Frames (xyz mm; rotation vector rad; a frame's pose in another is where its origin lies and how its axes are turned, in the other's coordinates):
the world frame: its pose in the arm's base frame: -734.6 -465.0 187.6 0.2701 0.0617 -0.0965
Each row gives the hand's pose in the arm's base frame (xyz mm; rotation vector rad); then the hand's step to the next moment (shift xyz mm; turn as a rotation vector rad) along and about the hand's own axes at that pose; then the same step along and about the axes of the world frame.
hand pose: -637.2 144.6 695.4 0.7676 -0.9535 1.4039
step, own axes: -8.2 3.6 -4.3 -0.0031 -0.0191 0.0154
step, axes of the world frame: -1.9 -2.5 -9.4 0.0186 -0.0120 0.0110
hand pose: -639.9 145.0 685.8 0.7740 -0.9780 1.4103
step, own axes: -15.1 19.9 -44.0 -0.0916 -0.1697 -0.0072
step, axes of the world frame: -14.7 22.0 -43.1 0.1841 -0.0383 -0.0433
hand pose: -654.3 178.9 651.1 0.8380 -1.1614 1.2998
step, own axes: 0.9 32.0 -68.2 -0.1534 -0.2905 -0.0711
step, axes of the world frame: -24.4 58.9 -40.0 0.3205 -0.0131 -0.1004
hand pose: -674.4 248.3 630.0 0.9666 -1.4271 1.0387
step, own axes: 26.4 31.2 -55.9 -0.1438 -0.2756 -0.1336
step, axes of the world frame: -23.5 64.7 7.7 0.3169 0.0515 -0.1067
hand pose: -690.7 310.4 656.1 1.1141 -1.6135 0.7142
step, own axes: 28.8 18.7 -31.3 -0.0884 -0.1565 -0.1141
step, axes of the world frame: -11.5 33.6 29.9 0.1921 0.0660 -0.0637
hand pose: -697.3 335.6 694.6 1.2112 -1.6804 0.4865
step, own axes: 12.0 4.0 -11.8 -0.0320 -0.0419 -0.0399
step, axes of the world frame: 0.0 9.1 14.7 0.0553 0.0281 -0.0228
